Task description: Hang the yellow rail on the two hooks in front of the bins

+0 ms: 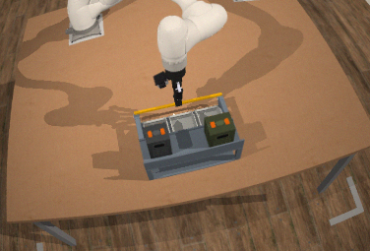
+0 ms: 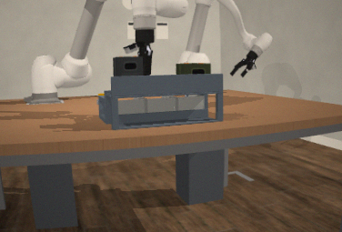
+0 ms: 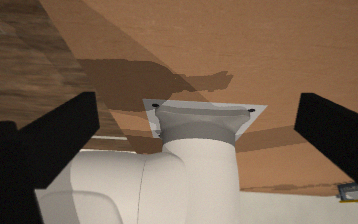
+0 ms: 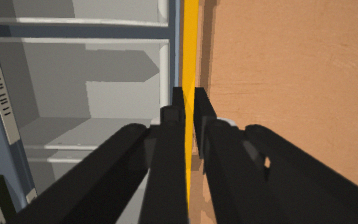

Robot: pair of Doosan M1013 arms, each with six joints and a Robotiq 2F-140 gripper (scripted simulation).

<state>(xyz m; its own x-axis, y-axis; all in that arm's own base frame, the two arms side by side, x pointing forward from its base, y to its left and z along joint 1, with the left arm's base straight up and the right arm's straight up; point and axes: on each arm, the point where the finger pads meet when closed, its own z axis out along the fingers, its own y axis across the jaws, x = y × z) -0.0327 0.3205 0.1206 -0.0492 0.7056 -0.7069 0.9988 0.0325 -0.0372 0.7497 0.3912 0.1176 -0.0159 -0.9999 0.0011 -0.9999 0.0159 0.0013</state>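
My right hand is 3 cm above the yellow rail. From my right hand the other things lie so: blue-grey shelf (13 cm ahead, 5 cm below, 1 cm to the right).
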